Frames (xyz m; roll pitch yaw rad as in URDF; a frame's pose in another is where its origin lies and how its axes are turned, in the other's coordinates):
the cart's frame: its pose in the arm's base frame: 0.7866 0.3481 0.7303 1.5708 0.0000 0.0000
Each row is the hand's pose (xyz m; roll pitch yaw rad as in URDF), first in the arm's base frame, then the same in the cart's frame.
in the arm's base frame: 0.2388 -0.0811 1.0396 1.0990 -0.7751 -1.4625
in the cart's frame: -0.5478 0.3093 0.4292 -1.8885 -0.7897 1.4609
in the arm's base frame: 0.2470 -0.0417 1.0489 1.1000 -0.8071 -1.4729
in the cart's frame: -0.5396 0.3186 0.3898 -1.9065 -0.7591 1.4775
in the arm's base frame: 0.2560 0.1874 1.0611 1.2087 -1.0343 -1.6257
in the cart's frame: -0.5306 0.3308 0.1607 -1.9967 -0.5356 1.6034
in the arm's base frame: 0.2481 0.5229 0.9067 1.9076 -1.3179 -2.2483
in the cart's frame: -0.5385 0.1764 -0.1748 -1.9273 -0.1962 1.7314
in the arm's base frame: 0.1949 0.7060 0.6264 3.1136 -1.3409 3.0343
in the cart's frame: -0.5917 -0.1039 -0.3579 -1.7033 0.0244 1.7994
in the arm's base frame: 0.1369 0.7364 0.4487 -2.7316 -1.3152 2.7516
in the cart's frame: -0.6497 -0.2816 -0.3883 -1.5393 0.0963 1.8079
